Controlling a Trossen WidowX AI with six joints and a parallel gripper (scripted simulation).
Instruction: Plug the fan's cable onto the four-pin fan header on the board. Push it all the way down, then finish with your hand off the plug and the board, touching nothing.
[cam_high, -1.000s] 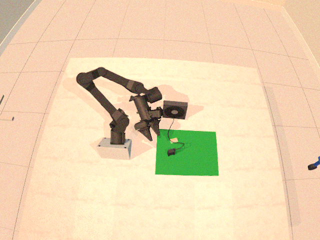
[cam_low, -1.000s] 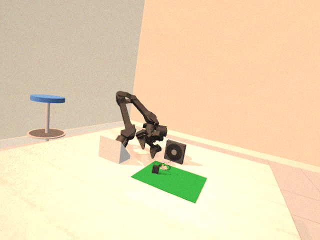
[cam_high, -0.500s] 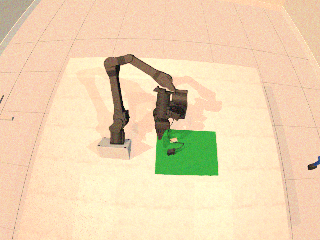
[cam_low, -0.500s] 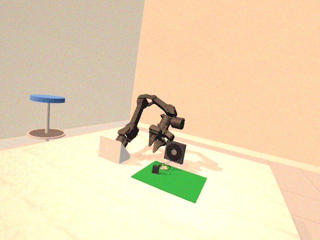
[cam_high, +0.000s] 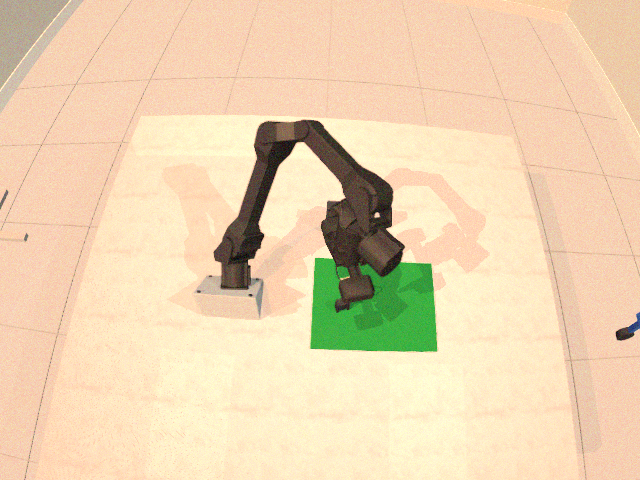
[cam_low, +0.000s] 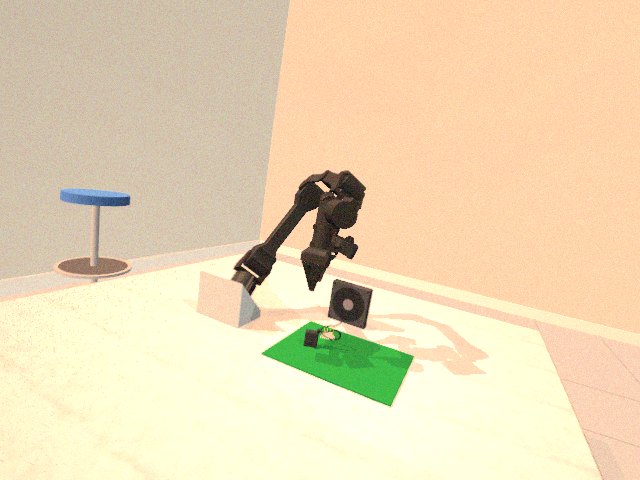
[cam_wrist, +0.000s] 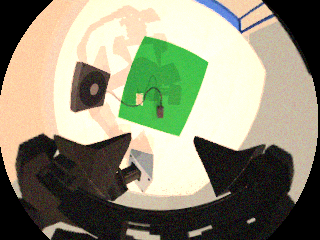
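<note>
Right now the dark plug is 140 mm below my gripper tip and 10 mm ahead of it. From my gripper tip the other things lie so: pale four-pin header 160 mm below, 70 mm to the left, 30 mm ahead; then green board 170 mm below, 90 mm ahead, 10 mm to the left; then dark square fan 210 mm to the left, 100 mm below, 40 mm ahead.
</note>
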